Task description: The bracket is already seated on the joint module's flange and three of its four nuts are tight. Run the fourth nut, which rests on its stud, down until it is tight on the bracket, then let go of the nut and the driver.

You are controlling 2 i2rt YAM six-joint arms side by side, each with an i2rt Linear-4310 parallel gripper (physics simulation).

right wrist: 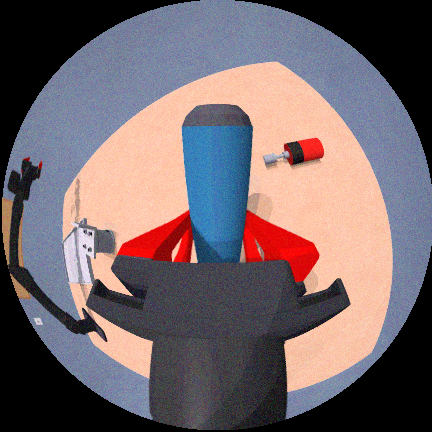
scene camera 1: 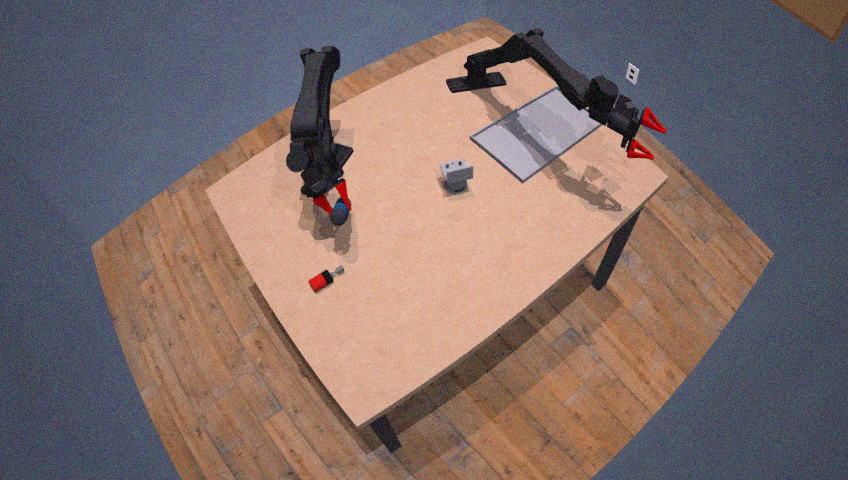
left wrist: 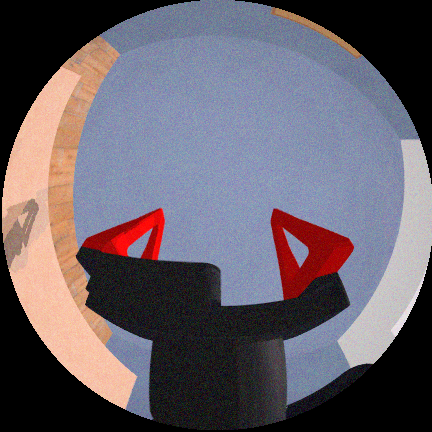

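Seen in the pictures: left gripper, fingertip midpoint: (right wrist: 34,159) (scene camera 1: 659,145) (left wrist: 217,214); right gripper, fingertip midpoint: (right wrist: 217,215); left arm's base, link origin: (right wrist: 93,323) (scene camera 1: 476,82).
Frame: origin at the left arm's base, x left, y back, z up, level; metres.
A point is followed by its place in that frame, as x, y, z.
Observation:
My right gripper (scene camera 1: 336,205) {-0.518, -0.494, 0.100} (right wrist: 217,215) {-0.518, -0.494, 0.100} is shut on a driver with a blue handle and dark end cap (scene camera 1: 339,212) {-0.524, -0.540, 0.174} (right wrist: 217,170) {-0.533, -0.510, 0.156}, held above the table at the left of scene camera 1. The driver's working end is hidden. The light grey bracket (scene camera 1: 460,171) {-0.206, -0.450, 0.102} (right wrist: 87,241) {-0.204, -0.410, 0.066} sits on the dark grey joint module (scene camera 1: 457,186) {-0.211, -0.443, 0.033} (right wrist: 105,241) {-0.235, -0.419, 0.027} near the table's middle, apart from both grippers. Small dark nuts or holes show on the bracket; which nut is loose I cannot tell. My left gripper (scene camera 1: 653,136) {0.277, -0.642, 0.305} (left wrist: 217,214) {0.277, -0.642, 0.305} is open and empty, beyond the table's right edge in scene camera 1.
A red and black driver with a grey socket tip (scene camera 1: 320,280) {-0.613, -0.621, 0.032} (right wrist: 304,151) {-0.611, -0.603, 0.031} lies on the table (scene camera 1: 440,285) {-0.330, -0.695, 0.000} (right wrist: 330,215) {-0.660, -0.520, 0.000}, below the right gripper in scene camera 1. A light grey mat with a dark rim (scene camera 1: 505,148) {-0.024, -0.322, 0.004} (right wrist: 77,260) {0.055, -0.279, 0.004} lies right of the bracket there, partly under the left arm.

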